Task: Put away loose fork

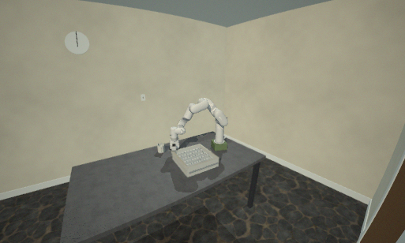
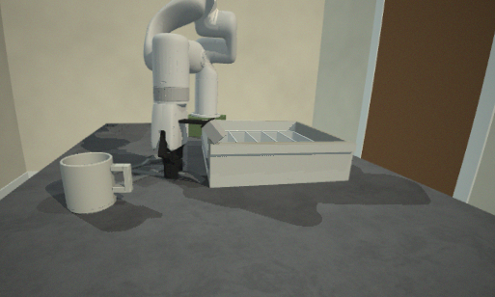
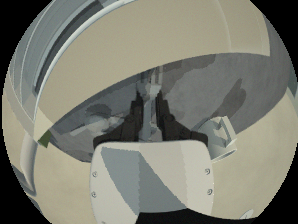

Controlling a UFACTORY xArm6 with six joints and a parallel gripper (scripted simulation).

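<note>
The cutlery tray lies 270 mm to the left of my hand, 60 mm behind it and 30 mm above it. Also, from my hand: white mug (150 mm to the right, 80 mm ahead, 10 mm above).
</note>
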